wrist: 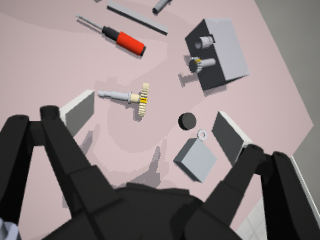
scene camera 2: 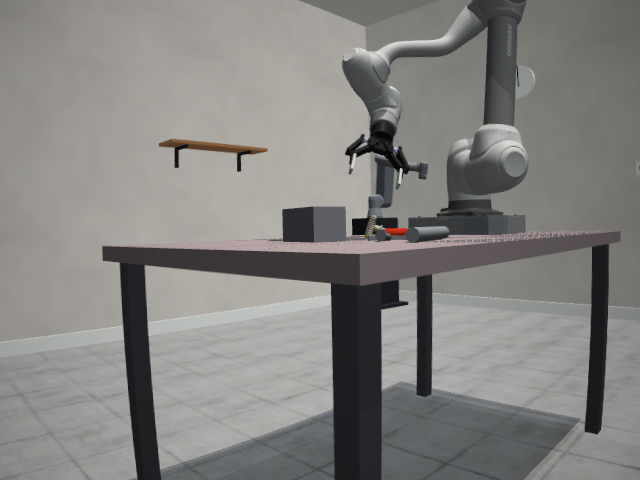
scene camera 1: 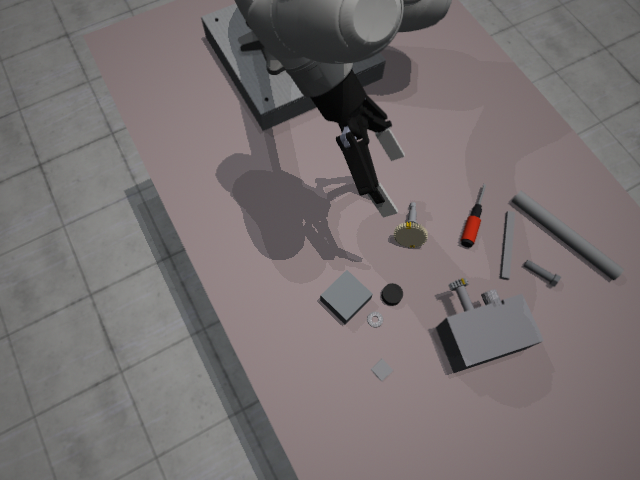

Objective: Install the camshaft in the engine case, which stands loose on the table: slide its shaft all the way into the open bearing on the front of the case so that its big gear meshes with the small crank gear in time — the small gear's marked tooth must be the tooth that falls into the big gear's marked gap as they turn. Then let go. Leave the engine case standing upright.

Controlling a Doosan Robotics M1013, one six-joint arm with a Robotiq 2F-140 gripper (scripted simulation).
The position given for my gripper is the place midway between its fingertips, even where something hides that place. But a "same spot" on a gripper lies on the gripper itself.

My gripper shows in the wrist view [156, 112], in scene camera 2 and in scene camera 1. A grey engine case shows in the wrist view, in scene camera 2 [307, 224] and in scene camera 1. A block shows in the wrist view [195, 159] and in scene camera 1 [346, 296]; in scene camera 2 it is hidden by the grey engine case. The same spot on my gripper: [scene camera 2: 402, 168] is [scene camera 1: 388, 126]. One and the same spot on the grey engine case: [scene camera 1: 499, 327] is [wrist: 227, 44].
